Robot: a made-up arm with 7 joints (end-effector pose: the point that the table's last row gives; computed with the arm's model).
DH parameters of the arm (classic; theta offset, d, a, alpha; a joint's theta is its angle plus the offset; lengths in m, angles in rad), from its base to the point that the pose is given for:
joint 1: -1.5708 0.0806 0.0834 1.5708
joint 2: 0 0.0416 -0.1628 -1.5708
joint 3: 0 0.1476 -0.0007 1.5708
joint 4: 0 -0.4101 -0.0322 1.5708
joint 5: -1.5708 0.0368 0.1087 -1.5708
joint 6: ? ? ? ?
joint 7: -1.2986 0 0.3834 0
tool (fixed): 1.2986 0.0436 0 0
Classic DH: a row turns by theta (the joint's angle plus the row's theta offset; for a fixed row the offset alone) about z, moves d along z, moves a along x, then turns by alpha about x.
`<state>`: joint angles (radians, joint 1 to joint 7).
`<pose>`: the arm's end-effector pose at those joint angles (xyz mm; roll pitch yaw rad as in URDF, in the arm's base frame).
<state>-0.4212 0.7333 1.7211 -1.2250 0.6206 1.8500 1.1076</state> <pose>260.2 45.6 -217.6 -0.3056 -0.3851 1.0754</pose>
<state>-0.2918 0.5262 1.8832 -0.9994 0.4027 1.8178 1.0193</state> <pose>317.4 239.7 -229.3 -0.2174 -0.8398 1.4124</pose>
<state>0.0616 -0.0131 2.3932 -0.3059 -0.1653 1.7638 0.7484</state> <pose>-122.3 808.8 243.3 -2.0872 -1.0650 -1.6950</pose>
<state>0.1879 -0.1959 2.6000 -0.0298 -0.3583 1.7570 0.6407</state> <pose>-471.5 688.8 524.4 -1.8827 -0.7363 -1.3165</pose>
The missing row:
joint 6: 0 0.3384 -0.1179 -1.5708
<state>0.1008 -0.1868 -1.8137 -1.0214 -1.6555 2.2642 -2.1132</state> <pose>466.2 -661.0 259.6 -2.9941 0.0408 -1.1298</pose>
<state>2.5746 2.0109 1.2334 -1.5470 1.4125 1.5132 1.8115</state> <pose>-99.9 254.9 -281.6 -2.8607 1.2795 1.3171</pose>
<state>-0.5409 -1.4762 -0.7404 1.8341 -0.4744 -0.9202 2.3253</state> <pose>188.6 -314.0 -218.6 1.8064 -0.7968 1.3860</pose>
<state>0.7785 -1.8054 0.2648 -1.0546 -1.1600 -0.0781 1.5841</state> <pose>867.9 58.8 483.0 -2.7140 0.1350 -2.0401</pose>
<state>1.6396 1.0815 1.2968 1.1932 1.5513 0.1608 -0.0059</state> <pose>-35.3 -104.7 292.7 -1.7208 -0.5224 2.9648</pose>
